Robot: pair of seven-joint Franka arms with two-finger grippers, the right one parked.
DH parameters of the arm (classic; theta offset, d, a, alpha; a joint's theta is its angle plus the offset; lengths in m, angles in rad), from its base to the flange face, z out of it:
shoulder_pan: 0 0.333 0 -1.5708
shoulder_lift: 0 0 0 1.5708
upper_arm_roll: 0 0.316 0.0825 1.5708
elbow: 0 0 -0.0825 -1.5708
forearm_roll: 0 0.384 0 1.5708
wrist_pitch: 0 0 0.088 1.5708
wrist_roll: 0 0.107 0 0
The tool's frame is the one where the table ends.
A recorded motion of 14 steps. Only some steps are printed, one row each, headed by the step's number.
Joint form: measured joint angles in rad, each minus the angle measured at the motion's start. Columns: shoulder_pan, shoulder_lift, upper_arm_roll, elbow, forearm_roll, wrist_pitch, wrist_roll.
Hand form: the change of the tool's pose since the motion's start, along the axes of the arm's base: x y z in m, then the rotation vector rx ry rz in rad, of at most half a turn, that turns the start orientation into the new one. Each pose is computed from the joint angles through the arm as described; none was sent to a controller.
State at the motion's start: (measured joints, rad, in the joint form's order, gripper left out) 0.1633 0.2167 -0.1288 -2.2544 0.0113 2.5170 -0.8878
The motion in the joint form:
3: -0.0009 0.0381 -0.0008 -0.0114 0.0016 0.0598 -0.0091
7: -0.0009 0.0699 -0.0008 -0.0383 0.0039 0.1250 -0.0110
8: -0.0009 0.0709 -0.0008 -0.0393 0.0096 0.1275 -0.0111
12: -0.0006 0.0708 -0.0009 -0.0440 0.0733 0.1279 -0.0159
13: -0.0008 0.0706 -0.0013 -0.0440 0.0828 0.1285 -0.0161
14: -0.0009 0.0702 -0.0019 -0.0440 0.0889 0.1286 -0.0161
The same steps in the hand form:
3: -0.0006 -0.0014 -0.0194 -0.0047 -0.0106 0.0072
7: -0.0069 -0.0023 -0.0405 -0.0080 -0.0175 0.0080
8: -0.0071 -0.0025 -0.0411 -0.0051 -0.0180 0.0032
12: -0.0088 -0.0042 -0.0428 0.0278 -0.0144 -0.0461
13: -0.0088 -0.0047 -0.0426 0.0327 -0.0154 -0.0546
14: -0.0087 -0.0053 -0.0424 0.0358 -0.0160 -0.0605

